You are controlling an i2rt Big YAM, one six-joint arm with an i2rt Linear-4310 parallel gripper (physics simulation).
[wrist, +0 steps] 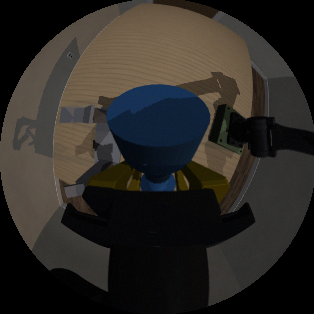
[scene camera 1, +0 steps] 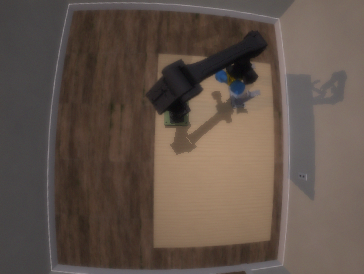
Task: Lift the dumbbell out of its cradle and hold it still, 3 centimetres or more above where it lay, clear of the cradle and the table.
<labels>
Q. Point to a blue dumbbell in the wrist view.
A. At 157,128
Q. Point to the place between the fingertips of my gripper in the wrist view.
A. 157,155
</labels>
